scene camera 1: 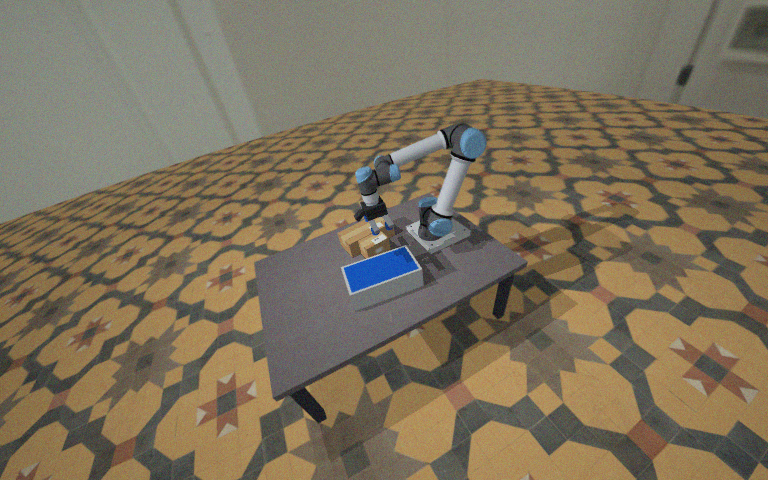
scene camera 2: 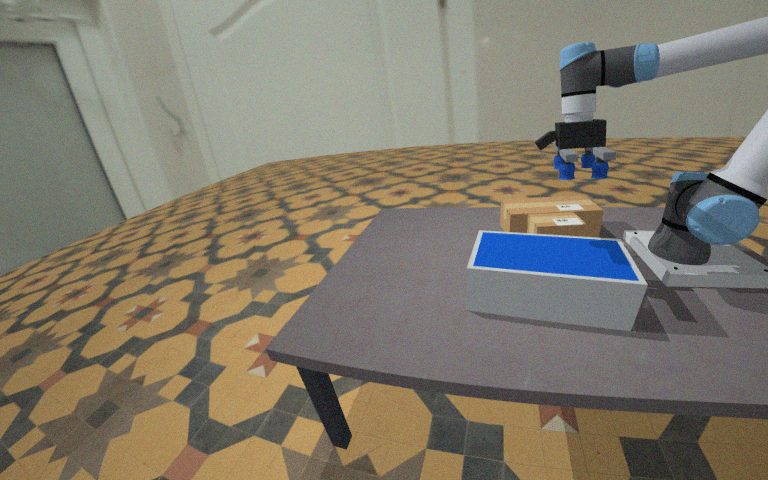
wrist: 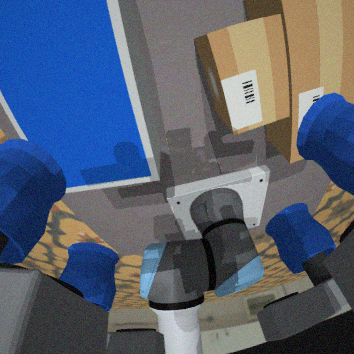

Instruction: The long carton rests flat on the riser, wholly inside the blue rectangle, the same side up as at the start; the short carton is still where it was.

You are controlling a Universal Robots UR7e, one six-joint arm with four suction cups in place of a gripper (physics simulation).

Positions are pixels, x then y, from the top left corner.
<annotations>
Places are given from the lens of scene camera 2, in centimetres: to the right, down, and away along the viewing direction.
my suction head (scene camera 2: 599, 170): 47, -15, 56
long carton (scene camera 2: 514, 212): 43, -9, 91
short carton (scene camera 2: 568, 223): 55, -5, 79
The marked spots on the long carton and my suction head are 36 cm apart.
</annotations>
